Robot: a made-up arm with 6 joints.
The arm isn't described. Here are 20 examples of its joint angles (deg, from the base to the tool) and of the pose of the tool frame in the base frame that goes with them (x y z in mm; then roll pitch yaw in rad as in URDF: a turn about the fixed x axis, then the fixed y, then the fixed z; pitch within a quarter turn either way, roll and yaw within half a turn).
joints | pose
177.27 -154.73 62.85 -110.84 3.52 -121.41 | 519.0 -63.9 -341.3 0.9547 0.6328 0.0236
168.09 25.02 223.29 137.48 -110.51 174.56 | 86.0 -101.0 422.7 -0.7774 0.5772 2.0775
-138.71 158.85 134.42 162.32 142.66 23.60 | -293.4 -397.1 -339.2 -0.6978 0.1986 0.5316
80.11 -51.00 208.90 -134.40 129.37 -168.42 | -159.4 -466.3 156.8 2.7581 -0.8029 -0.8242
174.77 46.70 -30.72 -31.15 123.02 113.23 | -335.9 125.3 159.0 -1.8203 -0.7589 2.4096
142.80 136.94 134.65 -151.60 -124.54 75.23 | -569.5 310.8 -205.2 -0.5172 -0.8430 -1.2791
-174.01 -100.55 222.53 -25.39 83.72 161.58 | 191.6 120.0 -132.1 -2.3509 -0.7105 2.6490
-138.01 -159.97 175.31 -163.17 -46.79 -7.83 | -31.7 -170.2 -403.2 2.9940 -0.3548 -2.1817
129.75 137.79 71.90 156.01 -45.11 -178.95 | -384.9 305.6 -432.5 0.1622 0.3896 1.9479
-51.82 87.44 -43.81 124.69 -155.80 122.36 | 232.8 -194.8 -102.1 0.3112 -0.5609 -1.3138
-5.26 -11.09 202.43 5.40 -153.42 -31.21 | -369.7 -75.9 438.4 0.7019 -1.0456 -0.1759
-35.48 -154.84 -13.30 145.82 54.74 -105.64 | -348.9 360.4 -57.6 -2.5732 -1.0930 1.0210
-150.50 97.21 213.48 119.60 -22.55 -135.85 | -158.6 -152.2 392.4 2.9852 -0.8395 1.0377
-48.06 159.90 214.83 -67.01 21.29 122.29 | 256.1 -349.3 -16.7 -0.3986 -1.0048 -1.5118
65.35 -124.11 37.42 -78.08 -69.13 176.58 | -253.8 -607.5 145.6 1.8696 -0.3004 3.0053
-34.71 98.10 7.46 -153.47 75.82 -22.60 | 379.6 -143.2 -209.0 0.3893 0.2375 2.9976
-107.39 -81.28 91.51 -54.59 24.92 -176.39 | 168.7 751.8 389.5 0.8903 0.1287 1.6209
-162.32 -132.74 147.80 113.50 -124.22 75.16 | 175.9 10.0 -428.0 2.0438 -0.6601 2.1633
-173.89 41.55 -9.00 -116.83 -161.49 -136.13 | -429.1 -95.9 205.7 -2.3837 -0.9672 -0.4159
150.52 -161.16 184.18 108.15 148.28 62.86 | -196.1 71.5 -220.7 -2.2672 -0.0569 -1.0386
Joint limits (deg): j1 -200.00..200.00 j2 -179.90..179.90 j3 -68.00..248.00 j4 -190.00..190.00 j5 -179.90..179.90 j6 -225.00..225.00
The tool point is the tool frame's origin. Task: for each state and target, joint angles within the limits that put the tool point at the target. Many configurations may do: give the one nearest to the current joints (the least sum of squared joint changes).
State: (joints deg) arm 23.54 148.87 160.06 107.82 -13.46 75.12
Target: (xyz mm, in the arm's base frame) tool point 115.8 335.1 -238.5
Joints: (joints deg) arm 62.66 179.78 167.30 117.66 -13.46 75.12
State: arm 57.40 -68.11 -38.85 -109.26 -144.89 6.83
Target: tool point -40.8 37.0 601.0
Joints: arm 55.03 -46.56 -13.91 -119.78 -144.89 6.83
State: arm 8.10 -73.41 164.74 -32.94 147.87 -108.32
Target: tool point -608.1 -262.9 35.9
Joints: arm 15.33 -76.12 164.12 -32.54 147.87 -108.32
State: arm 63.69 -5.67 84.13 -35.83 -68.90 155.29
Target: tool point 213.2 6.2 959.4
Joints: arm 25.20 12.94 98.66 -39.27 -68.90 155.29
